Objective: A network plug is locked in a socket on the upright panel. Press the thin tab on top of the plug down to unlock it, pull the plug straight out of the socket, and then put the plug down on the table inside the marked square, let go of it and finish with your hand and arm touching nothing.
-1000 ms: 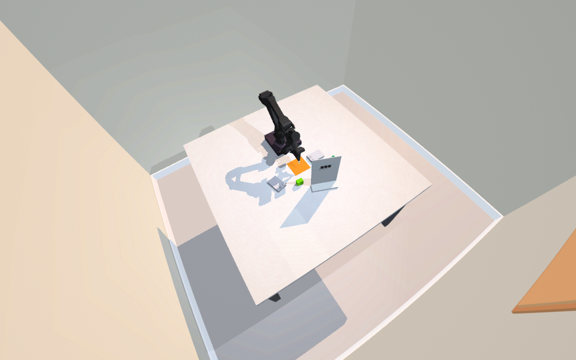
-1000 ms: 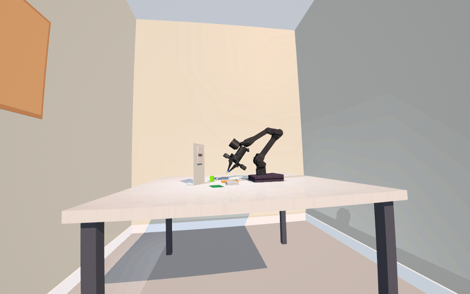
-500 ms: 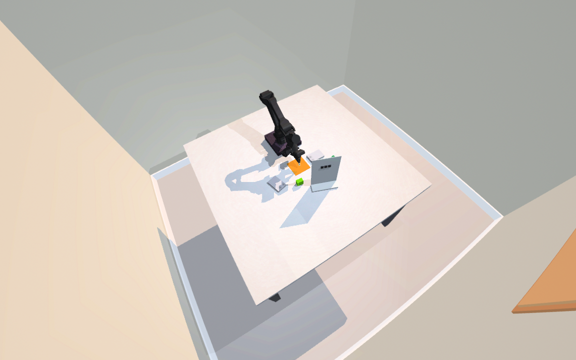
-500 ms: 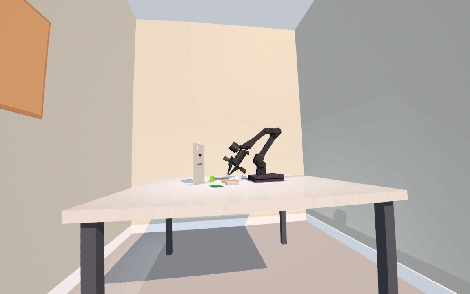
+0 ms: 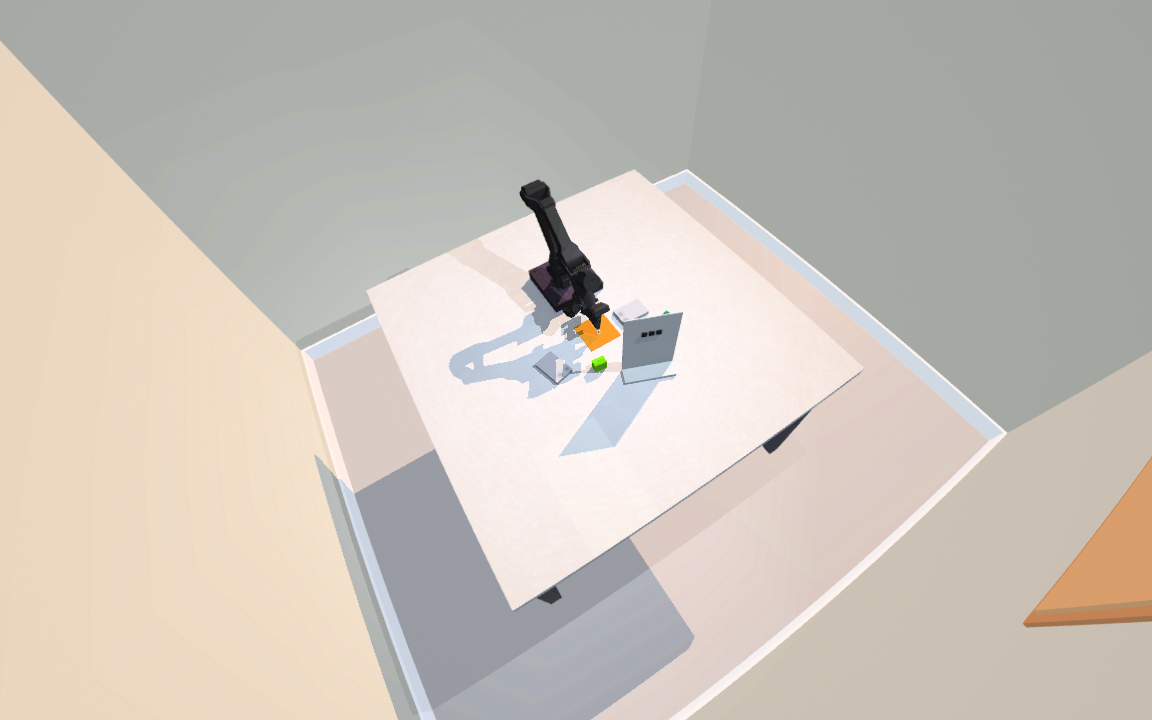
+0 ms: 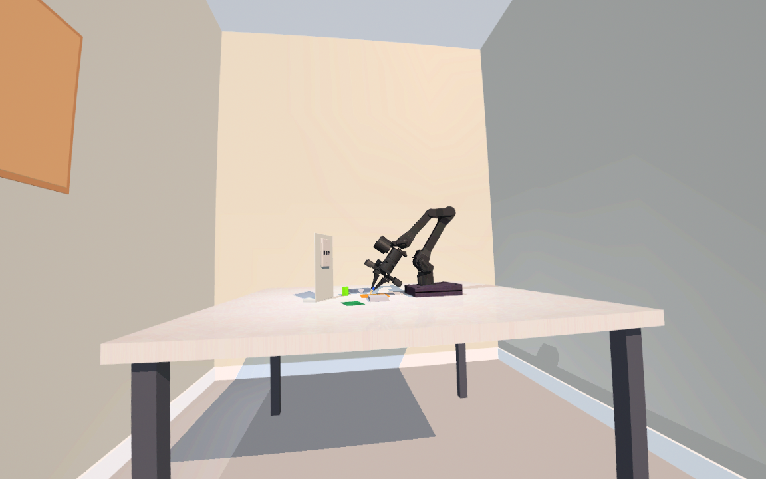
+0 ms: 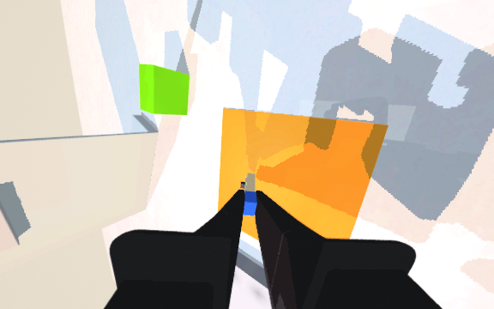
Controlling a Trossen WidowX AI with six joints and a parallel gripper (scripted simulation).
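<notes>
Now: the orange marked square 10 mm behind my gripper tip and 30 mm below it. Also, from my gripper tip: green cube: 120 mm ahead, 70 mm to the right, 10 mm below; then upright panel: 210 mm ahead, 60 mm to the left, 90 mm above; then network plug: right at my gripper tip.
</notes>
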